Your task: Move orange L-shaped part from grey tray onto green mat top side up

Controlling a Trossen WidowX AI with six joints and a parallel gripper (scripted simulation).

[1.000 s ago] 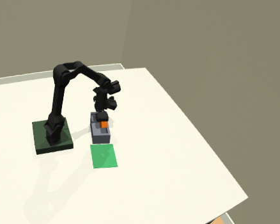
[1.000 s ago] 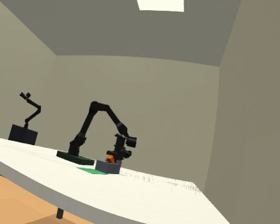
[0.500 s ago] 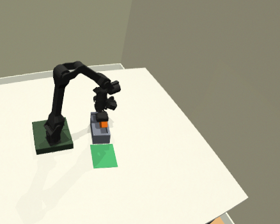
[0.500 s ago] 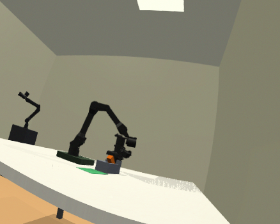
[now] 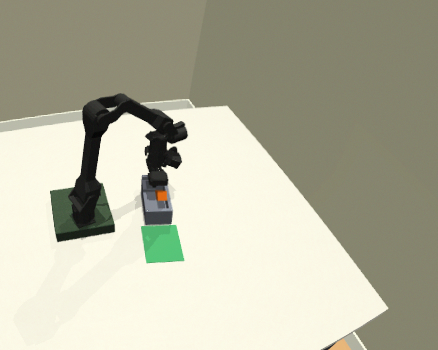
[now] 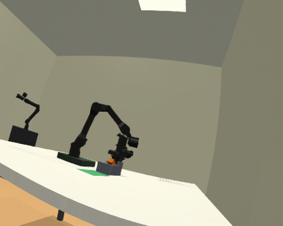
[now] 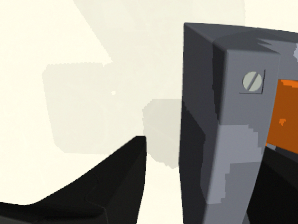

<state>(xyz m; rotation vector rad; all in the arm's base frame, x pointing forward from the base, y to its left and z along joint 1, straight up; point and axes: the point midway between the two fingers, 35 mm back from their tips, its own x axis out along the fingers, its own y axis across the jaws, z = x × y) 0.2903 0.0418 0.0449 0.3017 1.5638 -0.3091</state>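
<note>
The orange L-shaped part is 20 mm behind my gripper tip, 50 mm to the right of it and 10 mm below it. Round my gripper tip: green mat 90 mm behind, 210 mm to the right, 60 mm below.
</note>
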